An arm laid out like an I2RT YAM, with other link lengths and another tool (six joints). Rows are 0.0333 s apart.
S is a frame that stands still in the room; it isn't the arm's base.
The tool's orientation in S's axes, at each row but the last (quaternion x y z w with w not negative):
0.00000, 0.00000, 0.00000, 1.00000
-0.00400, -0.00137, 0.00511, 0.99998
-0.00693, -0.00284, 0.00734, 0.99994
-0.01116, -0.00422, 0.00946, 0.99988
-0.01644, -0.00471, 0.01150, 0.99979
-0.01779, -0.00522, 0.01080, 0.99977
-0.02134, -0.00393, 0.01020, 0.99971
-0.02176, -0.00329, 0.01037, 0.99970
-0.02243, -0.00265, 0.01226, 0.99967
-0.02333, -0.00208, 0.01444, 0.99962
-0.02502, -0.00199, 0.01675, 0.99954
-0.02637, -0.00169, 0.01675, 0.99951
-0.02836, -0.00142, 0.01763, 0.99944
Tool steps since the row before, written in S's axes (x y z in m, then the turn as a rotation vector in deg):
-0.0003, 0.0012, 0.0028, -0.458, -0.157, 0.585
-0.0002, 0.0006, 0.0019, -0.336, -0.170, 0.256
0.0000, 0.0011, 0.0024, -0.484, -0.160, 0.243
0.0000, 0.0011, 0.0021, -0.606, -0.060, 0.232
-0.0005, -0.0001, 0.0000, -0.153, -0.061, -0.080
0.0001, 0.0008, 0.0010, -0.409, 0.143, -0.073
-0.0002, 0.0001, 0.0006, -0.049, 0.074, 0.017
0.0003, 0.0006, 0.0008, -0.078, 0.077, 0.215
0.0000, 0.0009, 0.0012, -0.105, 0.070, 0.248
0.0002, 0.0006, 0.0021, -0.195, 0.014, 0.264
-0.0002, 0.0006, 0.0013, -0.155, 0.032, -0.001
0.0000, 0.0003, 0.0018, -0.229, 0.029, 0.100
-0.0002, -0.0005, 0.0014, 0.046, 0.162, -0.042
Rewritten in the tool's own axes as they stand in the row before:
-0.0003, 0.0012, 0.0028, -0.458, -0.157, 0.585
-0.0002, 0.0006, 0.0019, -0.337, -0.169, 0.256
0.0000, 0.0011, 0.0024, -0.485, -0.156, 0.244
0.0000, 0.0011, 0.0021, -0.605, -0.054, 0.236
-0.0005, -0.0001, 0.0000, -0.155, -0.055, -0.080
0.0001, 0.0008, 0.0010, -0.407, 0.154, -0.063
-0.0002, 0.0001, 0.0006, -0.047, 0.074, 0.021
0.0003, 0.0006, 0.0008, -0.075, 0.069, 0.219
0.0000, 0.0008, 0.0012, -0.102, 0.061, 0.251
0.0002, 0.0005, 0.0021, -0.194, 0.007, 0.265
-0.0002, 0.0005, 0.0013, -0.154, 0.037, 0.001
0.0000, 0.0002, 0.0018, -0.228, 0.031, 0.102
-0.0002, -0.0006, 0.0014, 0.052, 0.162, -0.033

